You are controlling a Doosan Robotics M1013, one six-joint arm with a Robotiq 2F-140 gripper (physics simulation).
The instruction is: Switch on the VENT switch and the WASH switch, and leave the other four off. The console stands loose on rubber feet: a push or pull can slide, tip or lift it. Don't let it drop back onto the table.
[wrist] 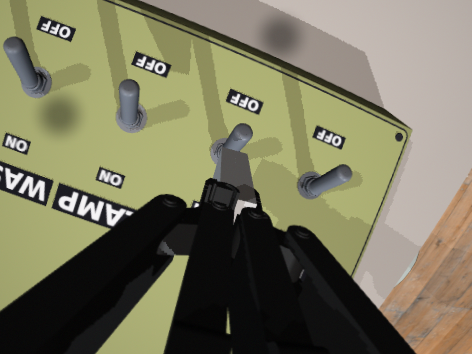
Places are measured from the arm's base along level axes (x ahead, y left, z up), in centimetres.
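Pixels of known places: gripper, between the fingertips: [228, 171].
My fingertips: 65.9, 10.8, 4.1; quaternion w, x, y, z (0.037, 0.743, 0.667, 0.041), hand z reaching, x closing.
For each thing: its middle in the pictures, then the offset to it from my fingertips, as dx, dy, dz. "pt": a spot on its surface instead. Level surfaces: height alone.
- WASH switch, a spot on its surface: [22, 65] pt -3.9, -13.4, -1.8
- VENT switch, a spot on its surface: [239, 136] pt -2.0, +0.3, -0.9
- lever, a spot on its surface: [129, 102] pt -2.8, -6.4, -1.3
- pale surface, height of its surface: dz -13.6
The green console [45, 260] shows upside down in the wrist view, its right edge at the right. The WASH switch [22, 65] is at the far left, its lever leaning to the OFF label. The third lever from the left, the VENT switch [239, 136], also leans to OFF; its name label is hidden behind the fingers. My gripper [228, 171] is shut and empty. Its fingertips overlap the lower part of the VENT lever from the ON side; whether they touch it I cannot tell. The rubber feet do not show.
Between WASH and VENT stands another lever [129, 102], its name ending in AMP. Another lever [327, 180] stands right of my fingers. Both lean to OFF. The console's far edge runs along the top. A pale surface [425, 65] lies beyond it, with wood [445, 280] at the lower right.
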